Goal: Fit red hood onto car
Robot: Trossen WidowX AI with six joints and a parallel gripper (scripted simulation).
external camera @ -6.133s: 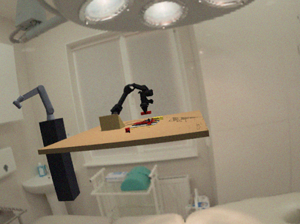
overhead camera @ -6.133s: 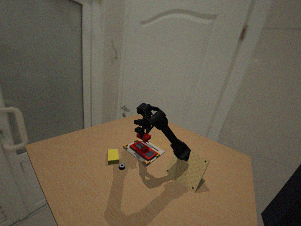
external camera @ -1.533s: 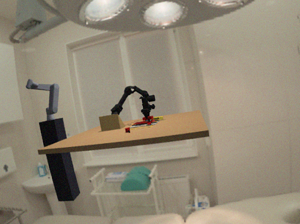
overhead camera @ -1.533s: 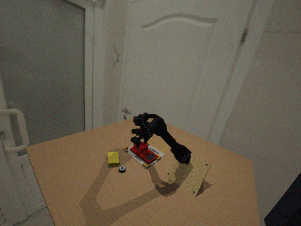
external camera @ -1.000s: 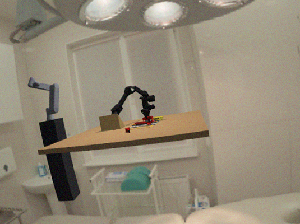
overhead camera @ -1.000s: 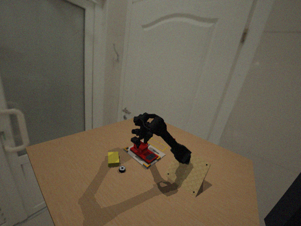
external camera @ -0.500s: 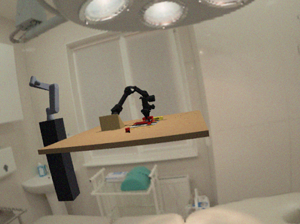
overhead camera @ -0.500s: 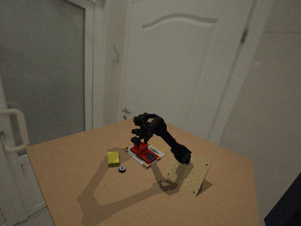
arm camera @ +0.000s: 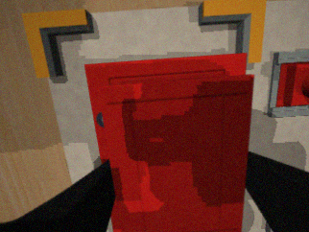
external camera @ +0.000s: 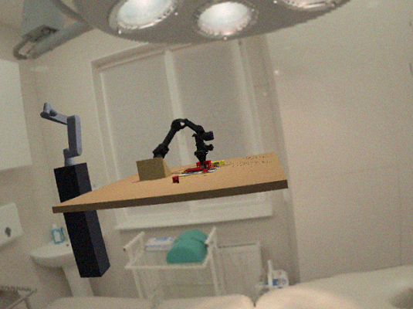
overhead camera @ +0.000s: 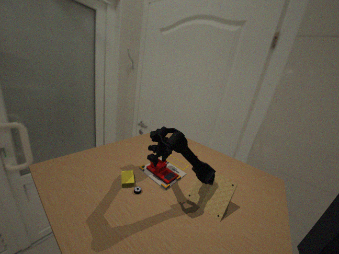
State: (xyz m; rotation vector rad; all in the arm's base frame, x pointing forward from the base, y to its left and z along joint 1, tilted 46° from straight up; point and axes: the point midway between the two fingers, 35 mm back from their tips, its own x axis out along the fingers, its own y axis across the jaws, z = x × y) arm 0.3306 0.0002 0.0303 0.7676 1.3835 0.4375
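Now: gripper tip 10 mm below the red hood. Also, from my gripper tip: yellow block: 80 mm ahead, 200 mm to the left, 30 mm below; then wheel: 20 mm behind, 220 mm to the left, 40 mm below.
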